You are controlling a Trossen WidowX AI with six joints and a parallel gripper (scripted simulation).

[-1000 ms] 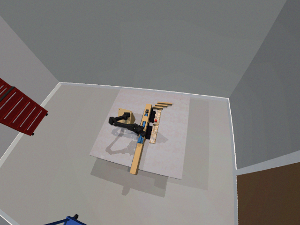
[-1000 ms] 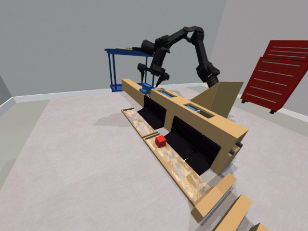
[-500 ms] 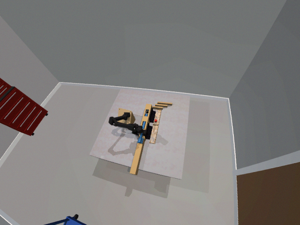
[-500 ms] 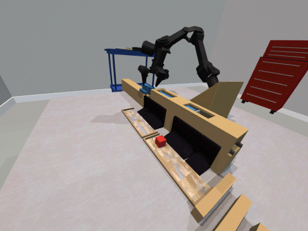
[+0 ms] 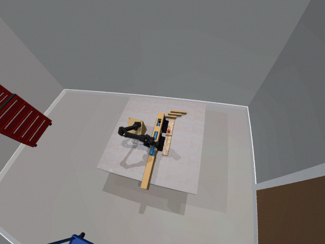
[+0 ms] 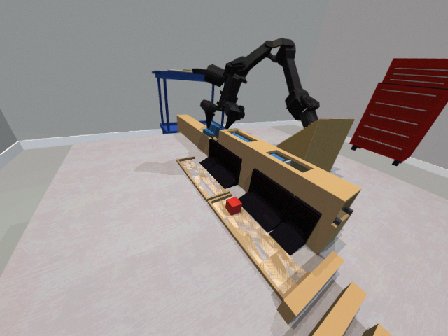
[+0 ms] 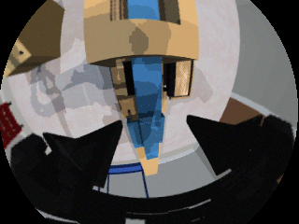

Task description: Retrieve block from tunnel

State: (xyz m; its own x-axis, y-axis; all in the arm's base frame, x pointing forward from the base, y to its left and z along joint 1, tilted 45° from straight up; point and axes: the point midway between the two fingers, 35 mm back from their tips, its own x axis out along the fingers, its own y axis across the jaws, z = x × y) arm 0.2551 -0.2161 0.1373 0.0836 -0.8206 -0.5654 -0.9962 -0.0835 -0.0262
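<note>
The tan covered tunnel is 7 cm below my gripper tip, 5 cm to the left of it and 2 cm ahead of it.
</note>
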